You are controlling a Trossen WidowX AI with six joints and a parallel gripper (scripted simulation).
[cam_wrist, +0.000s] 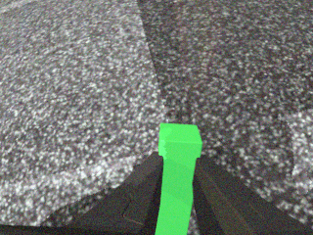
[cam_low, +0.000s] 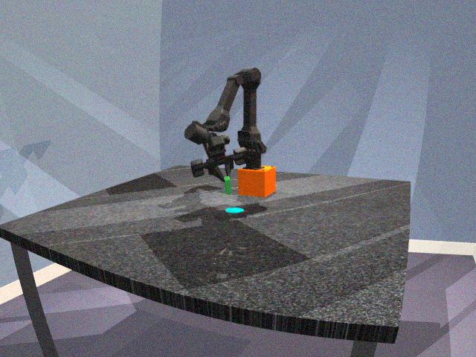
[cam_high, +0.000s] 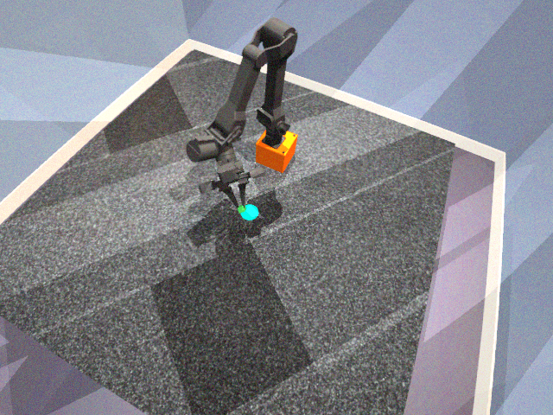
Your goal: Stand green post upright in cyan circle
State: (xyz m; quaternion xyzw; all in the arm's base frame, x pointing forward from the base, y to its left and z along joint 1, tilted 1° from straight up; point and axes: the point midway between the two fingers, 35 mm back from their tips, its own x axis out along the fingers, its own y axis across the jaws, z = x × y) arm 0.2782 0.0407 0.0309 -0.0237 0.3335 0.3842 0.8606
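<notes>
Now: gripper tip 11 cm above the cyan circle, 5 cm past it and 1 cm to the left of it. From my gripper tip the other things lie so: green post: 2 cm below, 1 cm behind.
</notes>
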